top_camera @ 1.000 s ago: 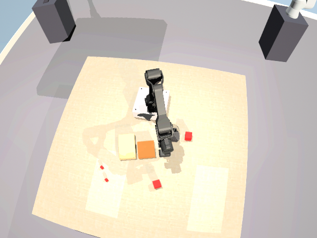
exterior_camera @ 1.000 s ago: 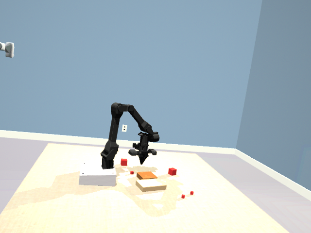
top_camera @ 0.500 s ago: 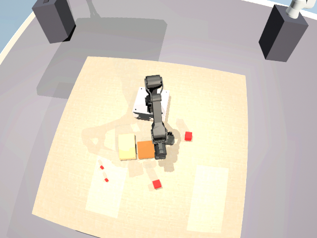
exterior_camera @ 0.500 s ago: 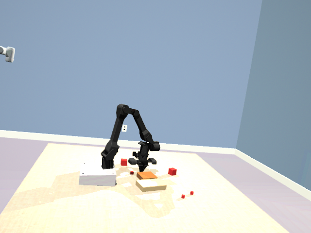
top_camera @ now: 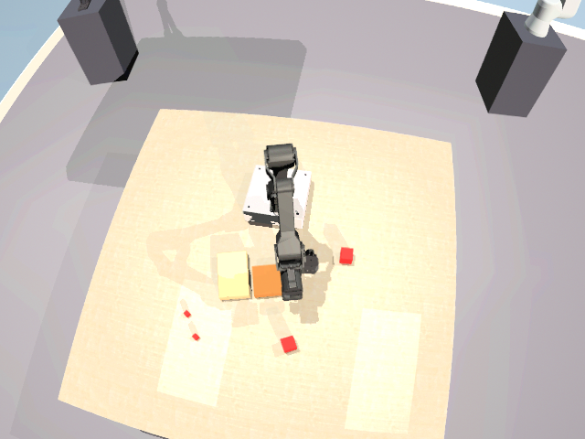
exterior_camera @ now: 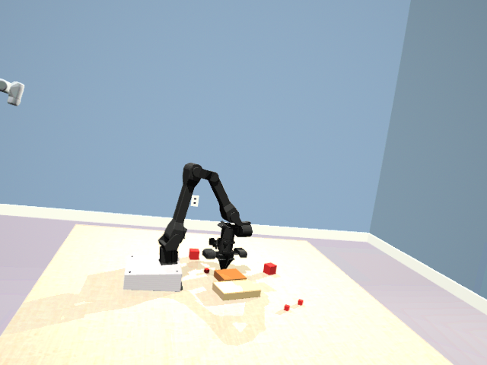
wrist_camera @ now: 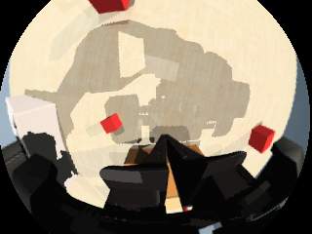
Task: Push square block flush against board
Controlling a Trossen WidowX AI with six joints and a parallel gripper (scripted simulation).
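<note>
The square block is 1 cm ahead of my gripper tip, 7 cm to the right of it and 1 cm above it. The rest, counted from my gripper tip: pale cream board 1 cm behind, 19 cm to the right, 1 cm above.
</note>
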